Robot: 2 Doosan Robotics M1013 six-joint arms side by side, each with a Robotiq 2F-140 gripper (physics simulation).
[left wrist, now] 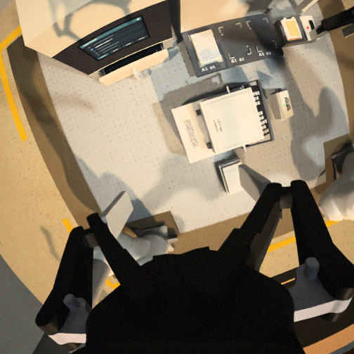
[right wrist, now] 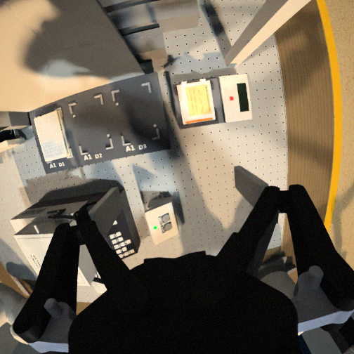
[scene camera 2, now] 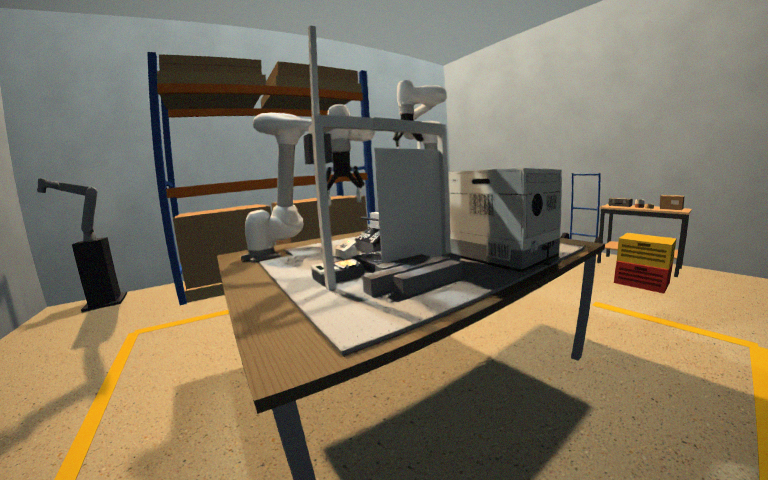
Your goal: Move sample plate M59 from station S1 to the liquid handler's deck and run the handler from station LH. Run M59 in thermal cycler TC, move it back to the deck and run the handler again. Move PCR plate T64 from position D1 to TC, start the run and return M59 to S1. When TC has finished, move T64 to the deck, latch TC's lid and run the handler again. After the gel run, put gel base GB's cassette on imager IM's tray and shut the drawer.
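Frame: origin at the left arm's base, x ahead, y left, z up, level; millimetres.
Seen in the pictures: right gripper, between the fingertips: (scene camera 2: 344, 203); right arm's base, origin of its link: (scene camera 2: 262, 256).
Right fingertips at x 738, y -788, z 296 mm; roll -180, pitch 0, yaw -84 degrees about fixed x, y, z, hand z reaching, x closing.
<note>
Pixels of each thing's middle, then the offset from my right fingertips to it. "pt": a spot on its surface instead.
- Imager IM, a spot on its surface: (scene camera 2: 487, 209) pt 373 mm ahead, 482 mm left, 47 mm down
- handler's upright panel, a spot on its surface: (scene camera 2: 407, 203) pt 197 mm ahead, 200 mm left, 9 mm down
- frame post, middle of its body: (scene camera 2: 323, 210) 241 mm ahead, 166 mm right, 1 mm up
My left gripper (scene camera 2: 407, 139) (left wrist: 182, 188) is open and empty, high above the table. My right gripper (scene camera 2: 344, 196) (right wrist: 176, 187) is open and empty, above the area beside station LH (left wrist: 283, 105) (right wrist: 161, 225), a small box with a green light. A pale plate (left wrist: 205, 47) (right wrist: 51, 136) lies at D1 on the dark deck (left wrist: 235, 59) (right wrist: 112, 125); its label is unreadable. Thermal cycler TC (left wrist: 232, 120) (right wrist: 50, 250) has its lid down; its latch is unclear. Gel base GB (left wrist: 291, 29) (right wrist: 196, 102) holds a yellow gel. Imager IM (scene camera 2: 487, 209) (left wrist: 55, 30) has its pale drawer front (left wrist: 135, 67) standing out.
A pale-topped block (left wrist: 231, 176) stands below TC in the left wrist view. A white box with a dark display (right wrist: 235, 98) stands beside the gel base. The handler's upright panel (scene camera 2: 407, 203) and frame post (scene camera 2: 318, 169) rise above the deck area. Dark bars (scene camera 2: 427, 276) lie in front.
</note>
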